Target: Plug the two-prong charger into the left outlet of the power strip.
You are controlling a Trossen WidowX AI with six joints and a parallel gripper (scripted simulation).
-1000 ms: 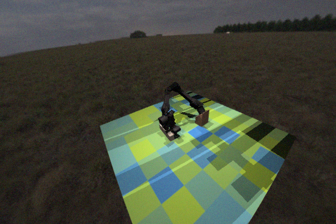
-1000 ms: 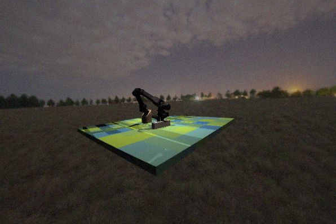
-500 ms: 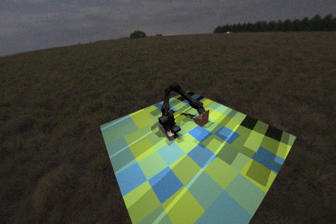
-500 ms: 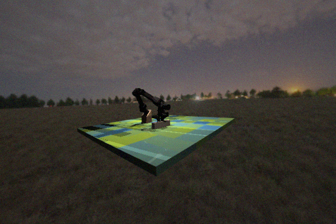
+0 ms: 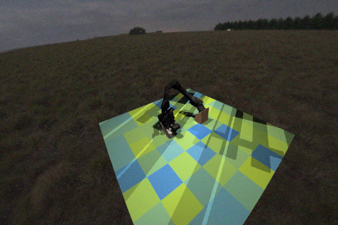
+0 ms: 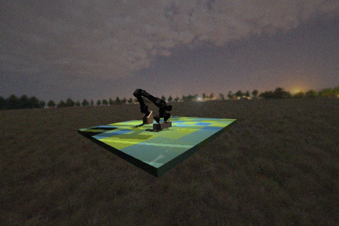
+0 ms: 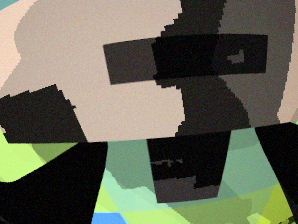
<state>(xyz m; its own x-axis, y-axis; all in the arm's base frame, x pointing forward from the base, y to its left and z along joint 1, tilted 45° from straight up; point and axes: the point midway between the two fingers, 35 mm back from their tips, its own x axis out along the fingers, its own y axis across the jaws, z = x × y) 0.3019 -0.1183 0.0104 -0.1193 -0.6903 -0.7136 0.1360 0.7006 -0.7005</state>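
My gripper tip is now 2 cm short of the black two-prong charger and 1 cm below it.
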